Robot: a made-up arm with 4 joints.
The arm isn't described. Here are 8 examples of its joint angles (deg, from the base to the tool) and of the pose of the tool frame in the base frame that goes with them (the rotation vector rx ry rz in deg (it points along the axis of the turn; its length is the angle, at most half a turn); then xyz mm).
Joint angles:
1: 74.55 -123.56 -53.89 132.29
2: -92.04 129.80 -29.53 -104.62
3: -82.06 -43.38 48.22 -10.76
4: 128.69 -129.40 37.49 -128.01
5: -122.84 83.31 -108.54 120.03
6: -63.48 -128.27 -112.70 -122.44
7: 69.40 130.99 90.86 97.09
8: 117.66 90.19 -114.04 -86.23
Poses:
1: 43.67 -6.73 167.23 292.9 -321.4 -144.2
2: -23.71 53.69 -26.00 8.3 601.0 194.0
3: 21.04 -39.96 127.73 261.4 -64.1 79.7
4: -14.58 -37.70 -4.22 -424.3 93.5 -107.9
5: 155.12 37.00 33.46 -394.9 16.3 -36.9
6: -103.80 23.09 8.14 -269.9 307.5 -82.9
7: 33.67 5.30 19.64 -246.1 -302.9 -10.9
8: 30.43 -12.95 148.59 113.0 -565.4 32.6
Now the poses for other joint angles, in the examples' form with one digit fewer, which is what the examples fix.
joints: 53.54 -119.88 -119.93 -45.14
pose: -73.6 141.2 30.2 241 212 24
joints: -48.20 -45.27 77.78 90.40
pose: -57.9 -133.6 49.8 392 -60 32
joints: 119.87 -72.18 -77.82 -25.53
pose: 40.2 122.5 113.0 262 -146 33
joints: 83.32 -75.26 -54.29 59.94
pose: -44.8 -23.3 -152.1 285 -106 -72
